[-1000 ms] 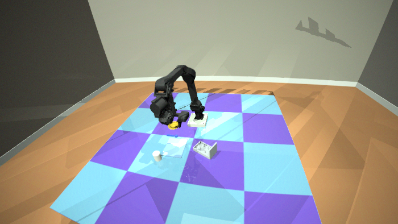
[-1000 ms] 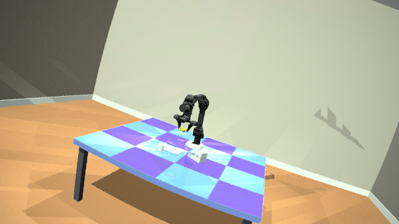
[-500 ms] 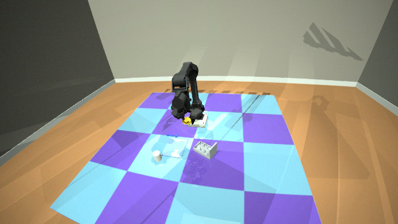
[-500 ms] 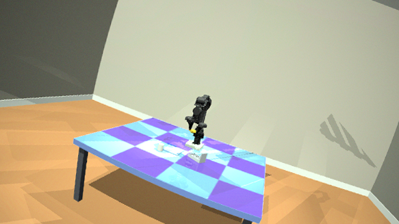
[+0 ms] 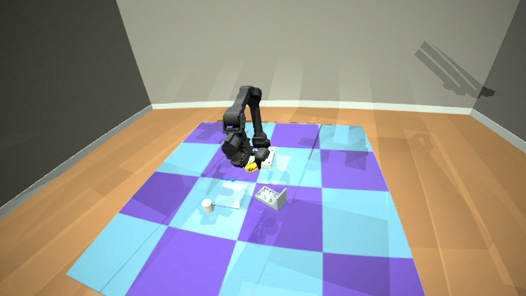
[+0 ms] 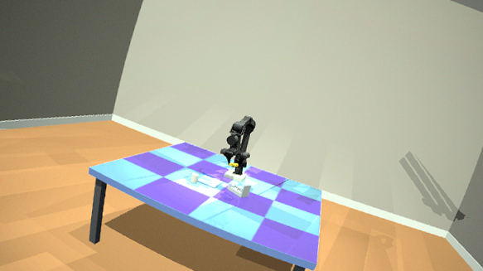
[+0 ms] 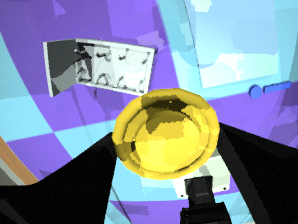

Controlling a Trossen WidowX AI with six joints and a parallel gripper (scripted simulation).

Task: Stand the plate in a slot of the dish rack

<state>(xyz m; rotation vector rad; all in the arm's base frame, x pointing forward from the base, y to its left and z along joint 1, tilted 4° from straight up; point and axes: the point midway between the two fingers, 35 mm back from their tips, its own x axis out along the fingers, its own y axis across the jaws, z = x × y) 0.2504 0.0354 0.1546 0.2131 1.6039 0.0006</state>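
The grey dish rack is 40 mm ahead of my gripper tip, 80 mm to the left of it and 120 mm below it. Also, from my gripper tip: yellow plate (10 mm above); then blue spoon (40 mm behind, 170 mm to the right, 140 mm below); then white cup (160 mm ahead, 180 mm to the right, 120 mm below).
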